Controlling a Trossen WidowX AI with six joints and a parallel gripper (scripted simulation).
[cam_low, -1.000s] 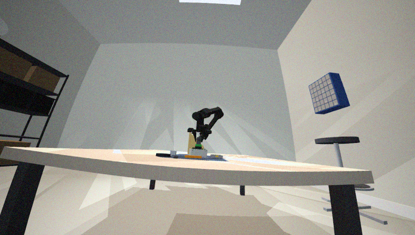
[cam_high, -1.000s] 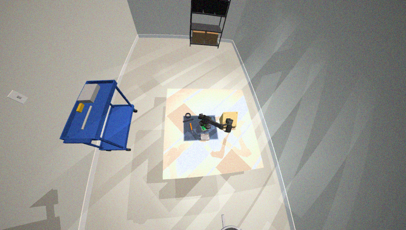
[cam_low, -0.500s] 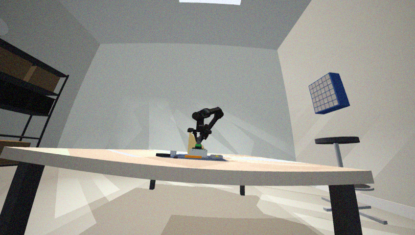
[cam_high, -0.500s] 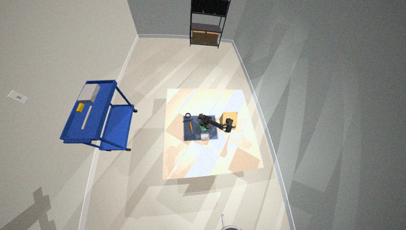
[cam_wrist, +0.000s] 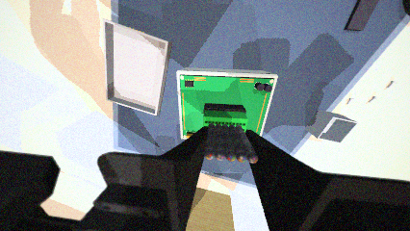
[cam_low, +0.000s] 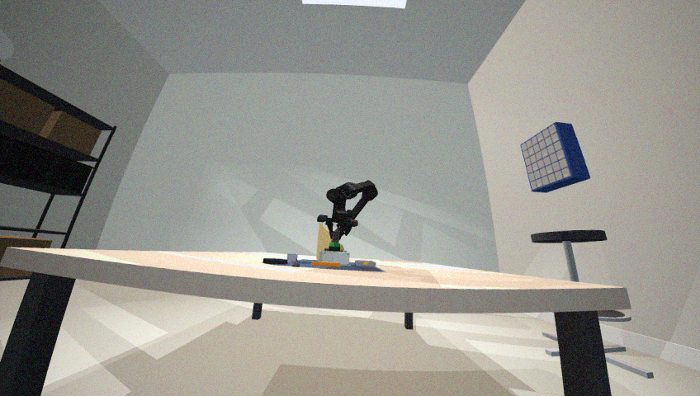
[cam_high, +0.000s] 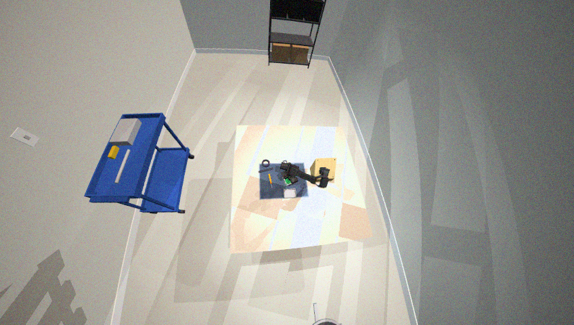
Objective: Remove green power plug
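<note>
My gripper tip is now 20 mm above the green power plug. Round my gripper tip: blue mat (110 mm below, 50 mm ahead); dark bar (210 mm ahead, 110 mm to the right, 100 mm below).
</note>
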